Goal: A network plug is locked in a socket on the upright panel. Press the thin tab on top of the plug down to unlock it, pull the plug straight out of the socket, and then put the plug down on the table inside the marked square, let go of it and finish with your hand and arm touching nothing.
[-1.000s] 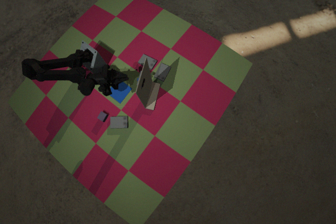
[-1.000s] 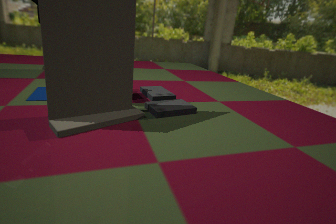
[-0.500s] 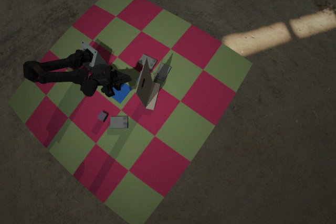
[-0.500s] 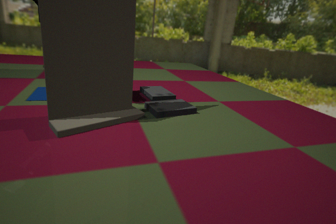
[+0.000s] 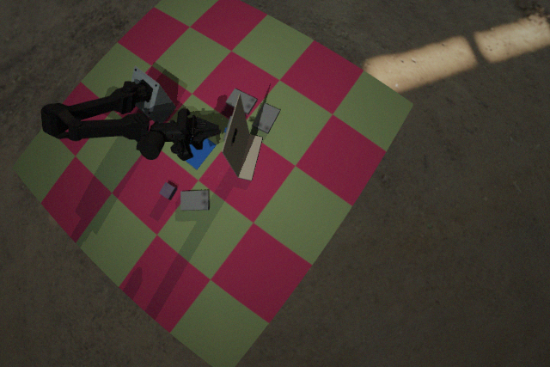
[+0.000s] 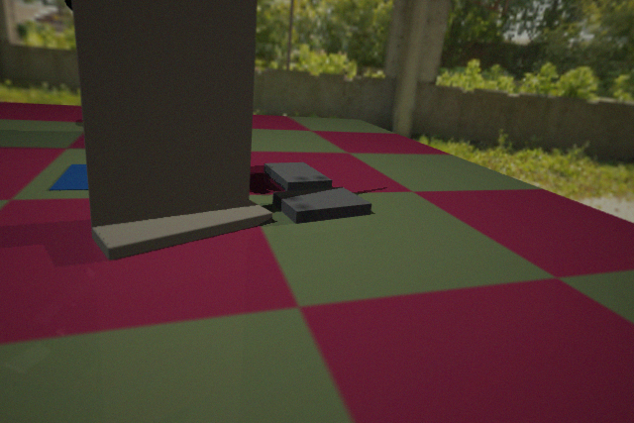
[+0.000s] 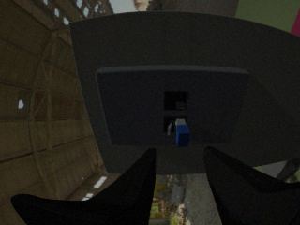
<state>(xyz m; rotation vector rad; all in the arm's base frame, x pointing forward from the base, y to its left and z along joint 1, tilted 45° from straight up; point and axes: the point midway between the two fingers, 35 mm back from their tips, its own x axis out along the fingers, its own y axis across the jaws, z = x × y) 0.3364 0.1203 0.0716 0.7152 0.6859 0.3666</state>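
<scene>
Right now the plug is 3 cm ahead of my gripper tip and 2 cm to the left of it. From my gripper tip the other things lie so: panel (11 cm below, 5 cm ahead, 2 cm to the left); then blue marked square (26 cm below, 13 cm behind, 8 cm to the right).
</scene>
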